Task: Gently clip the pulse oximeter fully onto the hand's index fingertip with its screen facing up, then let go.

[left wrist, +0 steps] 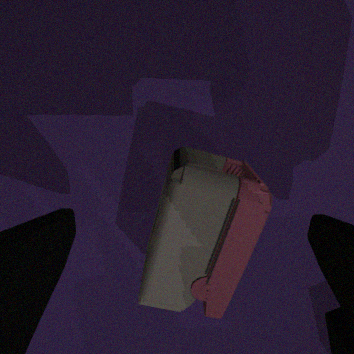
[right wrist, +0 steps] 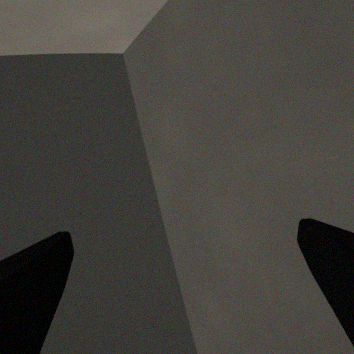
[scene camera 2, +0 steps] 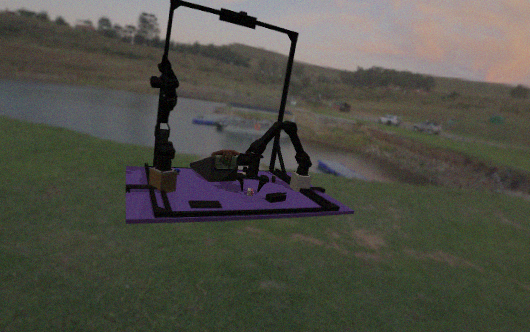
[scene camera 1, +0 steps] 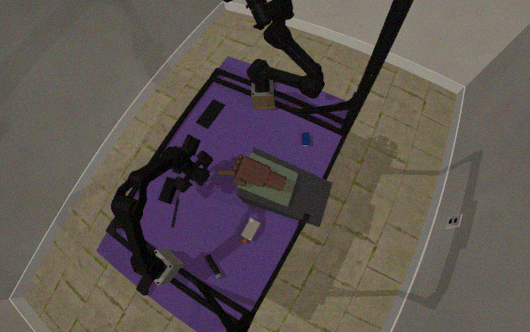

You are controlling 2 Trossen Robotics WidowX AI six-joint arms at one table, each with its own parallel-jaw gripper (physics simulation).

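Places are measured from the left arm's base along level axes (x ahead, y left, z up), in centimetres.
Pixels of known places: left gripper, fingertip midpoint: (left wrist: pixel 194 223) (scene camera 2: pixel 249 191); right gripper, fingertip midpoint: (right wrist: pixel 186 236) (scene camera 2: pixel 166 59); left arm's base, link origin: (scene camera 2: pixel 302 174) (scene camera 1: pixel 157 267); right arm's base, link origin: (scene camera 2: pixel 163 169) (scene camera 1: pixel 262 86).
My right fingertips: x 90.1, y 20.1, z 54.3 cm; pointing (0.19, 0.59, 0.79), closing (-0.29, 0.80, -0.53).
Ahead of a thing's pixels: the offset from my right fingertips to its middle. "*": to the spot under its first point.
The pulse oximeter @[dz -63.2, dx -52.2, dy -6.1 cm] (scene camera 2: pixel 250 191) (left wrist: pixel 207 220), a white and pink clip, lies on its side on the purple table top. In scene camera 1 it is hidden under the left arm. My left gripper (scene camera 1: pixel 193 172) (scene camera 2: pixel 252 188) (left wrist: pixel 194 223) is open above it, with a fingertip on either side of it in the left wrist view. The brown hand (scene camera 1: pixel 254 171) (scene camera 2: pixel 226 153) rests palm down on a sloped stand, its index finger (scene camera 1: pixel 226 172) stretched out toward the left gripper in scene camera 1. My right gripper (right wrist: pixel 186 236) is open and empty, raised far from the table.
The grey stand (scene camera 1: pixel 314 194) carries a green pad @[* dz -53.6, dx -40.0, dy -41.7 cm] (scene camera 1: pixel 280 196). A white box @[dz -63.4, dx -57.3, dy -38.8 cm] (scene camera 1: pixel 251 229) with an orange part, a blue object @[dz -63.2, dx -11.0, dy -34.9 cm] (scene camera 1: pixel 305 139), a black slab @[dz -64.4, dx -24.5, dy +11.1 cm] (scene camera 1: pixel 210 114), a black block @[dz -63.1, dx -65.2, dy +1.0 cm] (scene camera 1: pixel 167 190) (scene camera 2: pixel 275 197), a thin rod @[dz -64.4, dx -70.6, dy -7.3 cm] (scene camera 1: pixel 174 213) and a dark stick @[dz -63.5, dx -77.4, dy -35.5 cm] (scene camera 1: pixel 213 265) lie around. Black rails edge the table.
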